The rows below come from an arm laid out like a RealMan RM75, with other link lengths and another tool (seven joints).
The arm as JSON. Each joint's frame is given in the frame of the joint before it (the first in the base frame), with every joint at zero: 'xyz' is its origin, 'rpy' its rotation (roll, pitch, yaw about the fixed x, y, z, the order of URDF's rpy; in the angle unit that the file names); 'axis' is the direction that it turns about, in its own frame. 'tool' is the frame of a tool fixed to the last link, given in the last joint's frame.
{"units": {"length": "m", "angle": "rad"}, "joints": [
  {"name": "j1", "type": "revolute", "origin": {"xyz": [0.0, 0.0, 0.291], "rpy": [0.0, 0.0, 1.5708]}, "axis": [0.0, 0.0, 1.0]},
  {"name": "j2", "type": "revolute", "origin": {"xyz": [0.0, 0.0, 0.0], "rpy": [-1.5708, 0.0, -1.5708]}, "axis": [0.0, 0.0, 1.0]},
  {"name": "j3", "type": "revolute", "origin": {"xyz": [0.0, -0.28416, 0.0], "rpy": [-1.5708, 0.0, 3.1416]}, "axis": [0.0, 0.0, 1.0]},
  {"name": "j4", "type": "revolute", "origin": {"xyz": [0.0, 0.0, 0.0], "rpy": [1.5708, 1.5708, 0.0]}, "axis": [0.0, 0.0, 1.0]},
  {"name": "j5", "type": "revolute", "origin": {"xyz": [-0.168, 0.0, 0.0], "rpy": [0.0, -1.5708, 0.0]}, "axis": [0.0, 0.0, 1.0]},
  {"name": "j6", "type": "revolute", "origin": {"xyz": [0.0, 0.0, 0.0], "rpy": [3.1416, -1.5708, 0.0]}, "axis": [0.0, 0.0, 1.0]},
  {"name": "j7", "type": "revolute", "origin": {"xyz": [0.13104, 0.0, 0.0], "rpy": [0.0, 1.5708, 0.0]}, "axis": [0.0, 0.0, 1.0]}
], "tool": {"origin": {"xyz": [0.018, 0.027, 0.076], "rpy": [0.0, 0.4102, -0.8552]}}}
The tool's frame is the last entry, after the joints.
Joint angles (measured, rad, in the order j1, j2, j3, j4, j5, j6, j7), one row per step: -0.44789, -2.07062, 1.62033, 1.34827, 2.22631, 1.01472, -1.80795; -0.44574, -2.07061, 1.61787, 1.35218, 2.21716, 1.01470, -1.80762; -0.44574, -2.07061, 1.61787, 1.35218, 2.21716, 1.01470, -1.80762; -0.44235, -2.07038, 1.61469, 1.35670, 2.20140, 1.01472, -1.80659; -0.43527, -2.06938, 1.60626, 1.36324, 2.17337, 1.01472, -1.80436; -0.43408, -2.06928, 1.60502, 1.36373, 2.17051, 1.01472, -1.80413; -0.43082, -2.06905, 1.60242, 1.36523, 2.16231, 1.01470, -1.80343; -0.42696, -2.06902, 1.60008, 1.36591, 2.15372, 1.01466, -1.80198; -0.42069, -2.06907, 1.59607, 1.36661, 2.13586, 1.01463, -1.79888; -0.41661, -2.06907, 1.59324, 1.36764, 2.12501, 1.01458, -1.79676; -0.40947, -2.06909, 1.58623, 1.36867, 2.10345, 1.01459, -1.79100; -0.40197, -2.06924, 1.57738, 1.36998, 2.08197, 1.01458, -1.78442; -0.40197, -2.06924, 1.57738, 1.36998, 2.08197, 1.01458, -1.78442
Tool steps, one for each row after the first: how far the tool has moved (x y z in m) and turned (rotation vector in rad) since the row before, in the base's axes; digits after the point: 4 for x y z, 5 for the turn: 0.0016, -0.0002, 0.0010, 0.00111, -0.01048, 0.00094; 0.0000, 0.0000, 0.0000, 0.00000, 0.00000, 0.00000; 0.0023, -0.0005, 0.0013, 0.00022, -0.01668, 0.00226; 0.0030, -0.0004, 0.0031, 0.00240, -0.02961, 0.00712; 0.0001, 0.0000, 0.0004, 0.00049, -0.00312, 0.00151; 0.0003, -0.0003, 0.0009, 0.00070, -0.00865, 0.00359; 0.0000, -0.0005, 0.0007, 0.00003, -0.00861, 0.00413; 0.0006, -0.0010, 0.0011, -0.00087, -0.01748, 0.00692; 0.0004, -0.0005, 0.0009, 0.00019, -0.01078, 0.00388; 0.0008, -0.0006, 0.0020, 0.00123, -0.02103, 0.00682; 0.0007, -0.0003, 0.0026, 0.00320, -0.02142, 0.00692; 0.0000, 0.0000, 0.0000, 0.00000, 0.00000, 0.00000
